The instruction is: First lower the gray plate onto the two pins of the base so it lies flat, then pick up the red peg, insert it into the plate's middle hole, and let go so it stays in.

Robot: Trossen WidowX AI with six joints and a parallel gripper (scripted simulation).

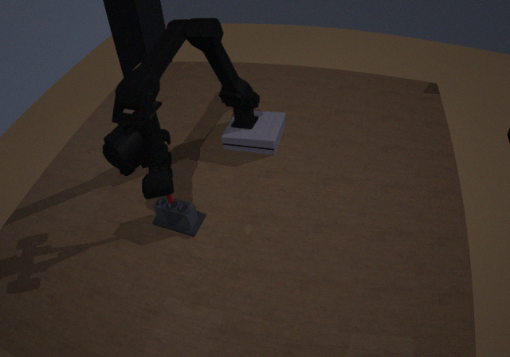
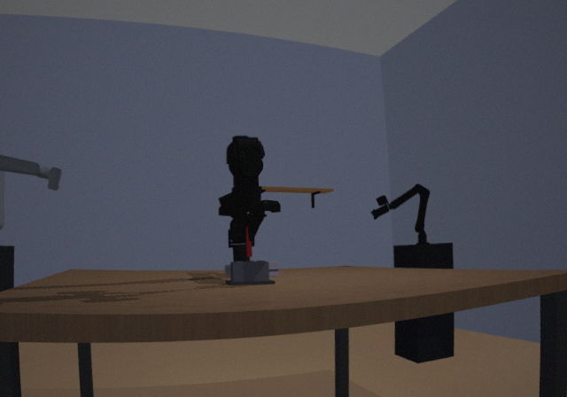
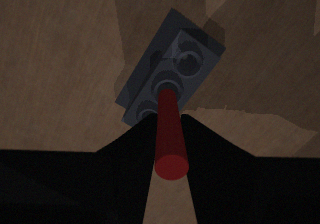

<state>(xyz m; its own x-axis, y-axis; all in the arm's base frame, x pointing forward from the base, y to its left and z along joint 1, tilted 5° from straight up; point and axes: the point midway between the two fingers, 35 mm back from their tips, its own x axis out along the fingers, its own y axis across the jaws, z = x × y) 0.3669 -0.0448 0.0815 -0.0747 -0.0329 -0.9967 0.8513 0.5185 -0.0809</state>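
The gray plate lies 7 cm below my gripper tip. From my gripper tip the other things lie so: red peg right at my gripper tip; dark base 11 cm below.
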